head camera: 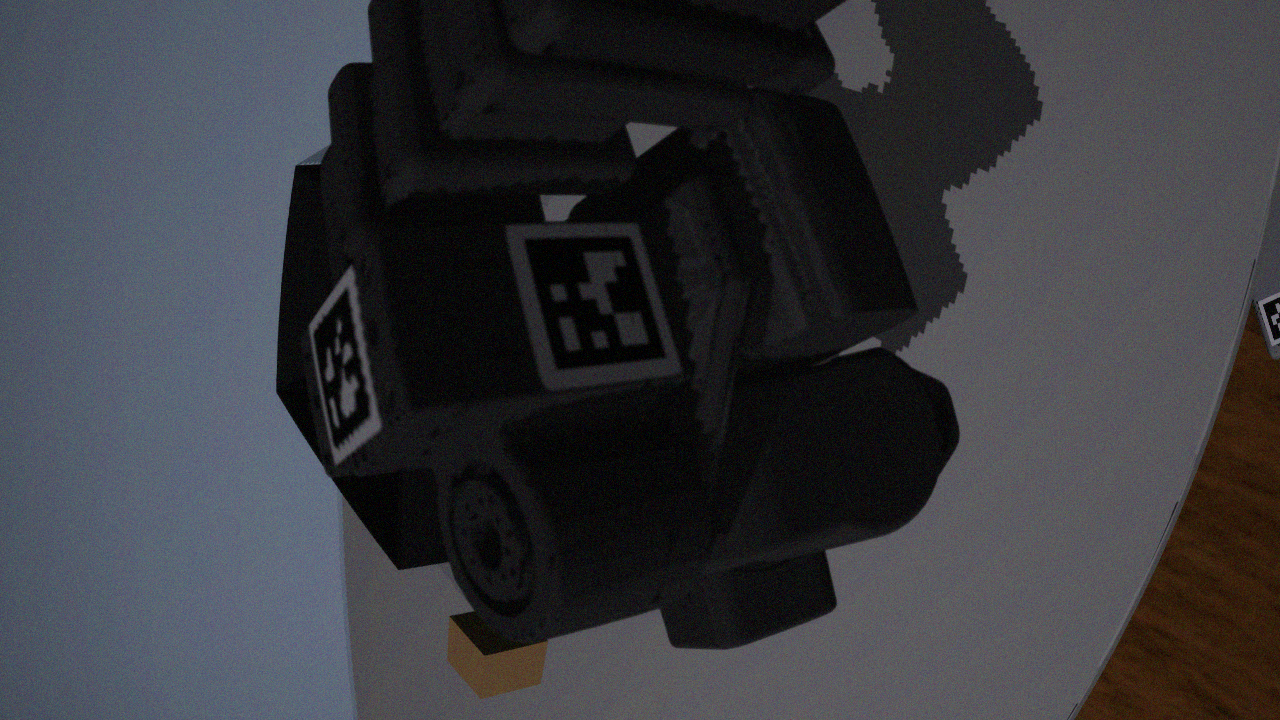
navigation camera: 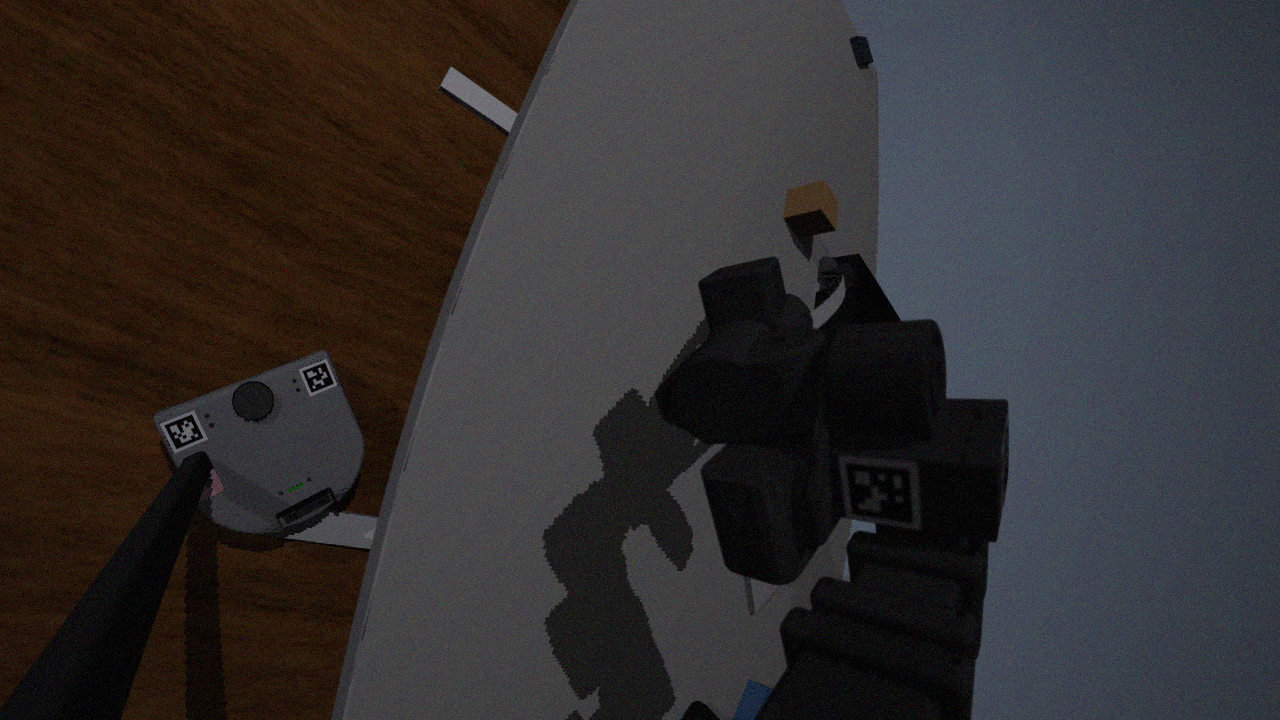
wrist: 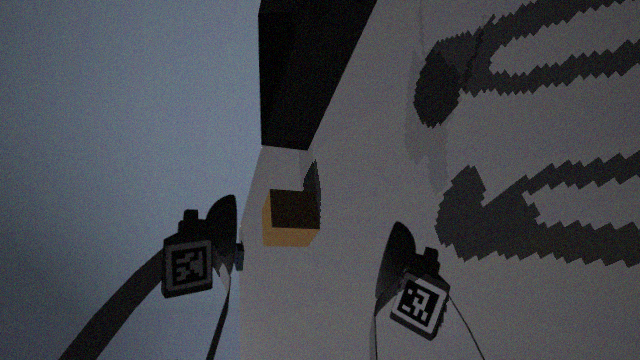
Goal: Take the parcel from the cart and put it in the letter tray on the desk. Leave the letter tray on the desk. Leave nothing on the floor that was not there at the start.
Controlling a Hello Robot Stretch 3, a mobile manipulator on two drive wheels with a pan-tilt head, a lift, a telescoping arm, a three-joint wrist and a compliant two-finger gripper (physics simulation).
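Pixels of known places: gripper, fingertip midpoint: (navigation camera: 788, 282) (wrist: 310, 234); robot's base at its link origin: (navigation camera: 253, 398).
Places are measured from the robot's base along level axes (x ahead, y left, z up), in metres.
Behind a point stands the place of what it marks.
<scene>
A tan box (head camera: 497, 667) {x 0.047, y -0.625, z 0.994 m} (navigation camera: 810, 207) {x 0.040, y -0.619, z 0.990 m} (wrist: 290, 236) {x 0.050, y -0.628, z 0.980 m} stands on the pale desk (head camera: 1056, 447) {x 0.005, y -0.192, z 0.950 m} (navigation camera: 537, 268) {x 0.057, y -0.212, z 0.950 m} (wrist: 310, 310) {x 0.133, y -0.603, z 0.950 m}, near its wall-side edge; I cannot tell whether it is the parcel. My gripper (wrist: 310, 234) {x -0.024, y -0.444, z 1.022 m} is open and empty above the desk, its two fingers well apart. In the wrist view the box shows beyond the gap between them, nearer the left finger, not touched. In the head view my wrist covers the fingers; in the navigation view part of one finger shows beside the black object. The cart and the letter tray cannot be made out.
A tall black object (navigation camera: 861, 291) {x -0.118, y -0.786, z 0.980 m} (wrist: 310, 65) {x -0.140, y -0.619, z 0.988 m} stands on the desk close to the gripper. A small dark block (navigation camera: 861, 51) {x 0.344, y -1.182, z 0.968 m} (wrist: 239, 256) {x 0.336, y -1.182, z 0.963 m} lies by the desk's far edge. Part of a blue thing (navigation camera: 750, 700) {x -0.505, y -0.287, z 0.963 m} shows beside my arm. My base (navigation camera: 286, 447) {x -0.107, y -0.018, z 0.160 m} stands close to the desk's curved edge.
</scene>
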